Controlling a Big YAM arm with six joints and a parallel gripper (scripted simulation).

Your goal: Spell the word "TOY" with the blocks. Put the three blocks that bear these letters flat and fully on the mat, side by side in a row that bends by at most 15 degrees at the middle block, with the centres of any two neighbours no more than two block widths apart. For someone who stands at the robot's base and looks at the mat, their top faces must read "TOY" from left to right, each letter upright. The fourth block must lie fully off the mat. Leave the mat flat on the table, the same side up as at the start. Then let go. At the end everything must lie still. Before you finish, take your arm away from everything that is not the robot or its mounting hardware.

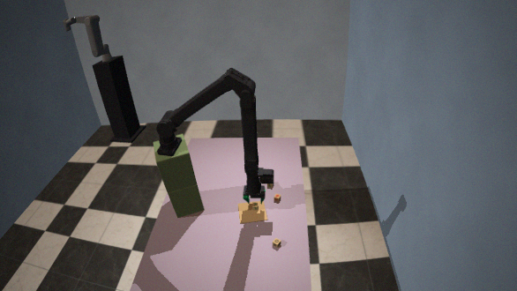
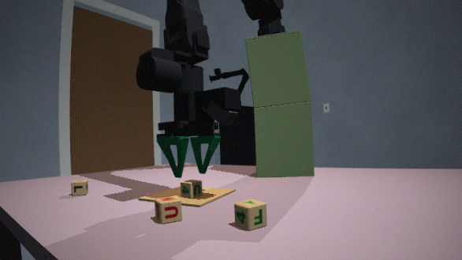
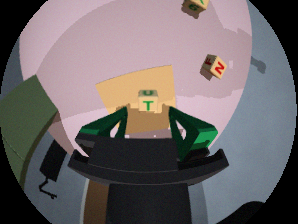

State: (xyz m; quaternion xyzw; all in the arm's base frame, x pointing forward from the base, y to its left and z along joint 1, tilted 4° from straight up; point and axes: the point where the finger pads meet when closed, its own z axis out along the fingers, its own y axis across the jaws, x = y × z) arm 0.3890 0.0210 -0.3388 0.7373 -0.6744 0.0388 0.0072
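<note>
Now: hand 50 mm above the tan mat, 30 mm to the left of it and 10 mm past it. Round my hand: letter block 190 mm to the left, 60 mm ahead, 40 mm below; black-lettered block 220 mm to the right, 140 mm ahead, 40 mm below.
</note>
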